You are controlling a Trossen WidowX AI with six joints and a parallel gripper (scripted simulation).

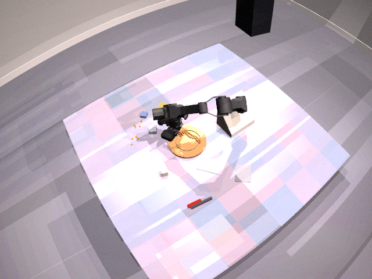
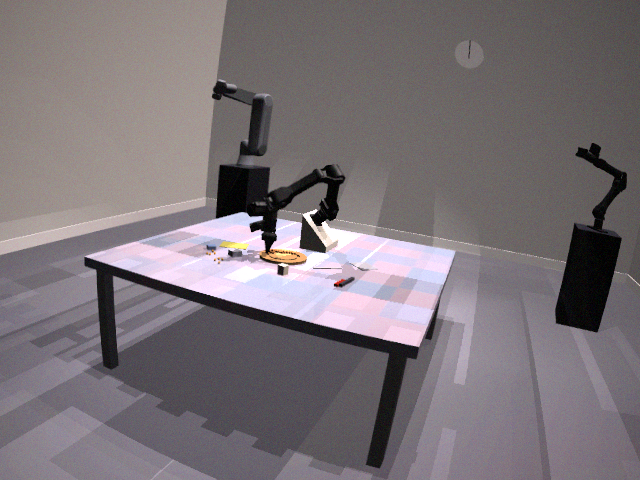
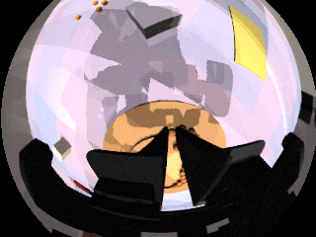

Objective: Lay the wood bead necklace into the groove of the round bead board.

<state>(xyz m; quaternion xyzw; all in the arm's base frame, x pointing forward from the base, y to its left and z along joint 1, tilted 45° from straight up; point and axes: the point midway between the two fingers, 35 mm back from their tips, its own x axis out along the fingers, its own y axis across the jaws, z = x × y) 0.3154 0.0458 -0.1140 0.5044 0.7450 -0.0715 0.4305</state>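
My gripper tip is 40 mm past the round bead board, 60 mm to the right of it and 10 mm above it. From my gripper tip the other things lie so: cream cube 150 mm ahead, 170 mm to the left; white block 90 mm ahead, 100 mm to the right, 10 mm below; yellow sheet 30 mm behind, 200 mm to the right, 20 mm below.
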